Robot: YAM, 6 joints.
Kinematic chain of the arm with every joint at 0, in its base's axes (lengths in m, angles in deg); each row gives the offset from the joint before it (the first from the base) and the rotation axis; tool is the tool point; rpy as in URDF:
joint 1: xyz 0 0 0.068 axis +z
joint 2: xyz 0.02 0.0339 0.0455 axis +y
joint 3: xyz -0.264 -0.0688 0 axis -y
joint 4: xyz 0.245 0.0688 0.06 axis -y
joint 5: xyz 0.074 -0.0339 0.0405 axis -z
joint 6: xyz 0.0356 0 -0.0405 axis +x
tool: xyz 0 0 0 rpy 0 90 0
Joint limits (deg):
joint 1: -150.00..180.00
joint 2: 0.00..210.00
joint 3: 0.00..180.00
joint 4: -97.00..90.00
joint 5: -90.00..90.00
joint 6: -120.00..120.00
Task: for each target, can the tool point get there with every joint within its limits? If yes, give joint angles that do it. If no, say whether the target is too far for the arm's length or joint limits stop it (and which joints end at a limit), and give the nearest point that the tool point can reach.
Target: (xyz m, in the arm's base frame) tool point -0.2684 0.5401 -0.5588
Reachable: no: too far | nearest point -0.1990 0.4004 -0.3210 | short by 0.284 m
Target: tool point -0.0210 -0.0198 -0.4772
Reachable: no: joint limits stop it (at a limit: joint 2) | nearest point -0.0671 -0.0633 -0.3448 | short by 0.147 m
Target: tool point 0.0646 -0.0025 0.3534
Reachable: yes | joints 5.73 31.75 60.62 -68.96 14.55 61.31
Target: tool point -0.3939 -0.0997 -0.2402
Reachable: no: joint limits stop it (at a limit: joint 1) | nearest point -0.3939 -0.0356 -0.2402 | short by 0.064 m
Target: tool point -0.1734 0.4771 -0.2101
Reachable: yes | joints 111.06 191.83 121.20 38.06 15.63 -58.58
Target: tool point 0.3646 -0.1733 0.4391
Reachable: yes | joints -21.11 99.75 99.28 5.07 58.35 4.24
